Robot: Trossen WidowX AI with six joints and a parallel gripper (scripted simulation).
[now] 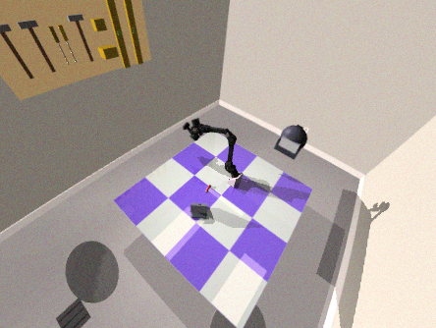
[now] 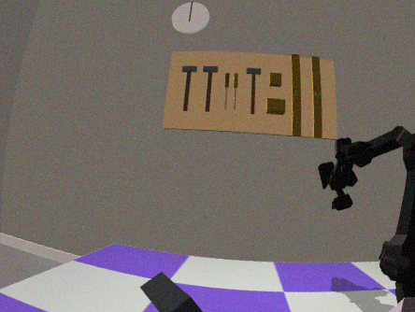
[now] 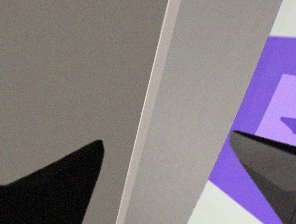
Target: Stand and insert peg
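My gripper tip is 460 mm to the right of the red peg, 250 mm above it and 230 mm short of it. From my gripper tip the other things lie so: grey sloped panel: 540 mm to the left, 420 mm ahead, 210 mm below.
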